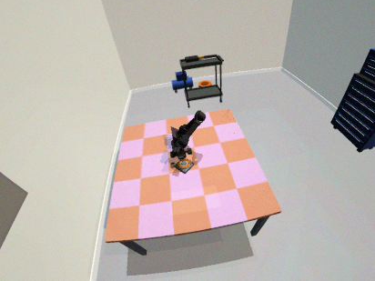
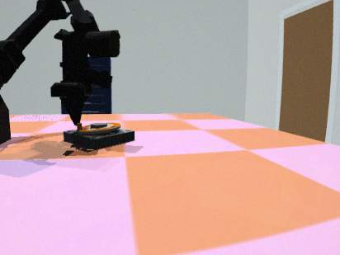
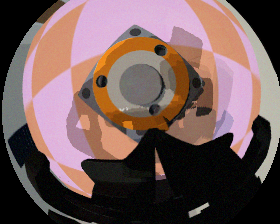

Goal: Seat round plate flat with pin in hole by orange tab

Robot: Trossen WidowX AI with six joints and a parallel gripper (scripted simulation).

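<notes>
The square base is 50 mm ahead of my gripper tip and 20 mm below it.
</notes>
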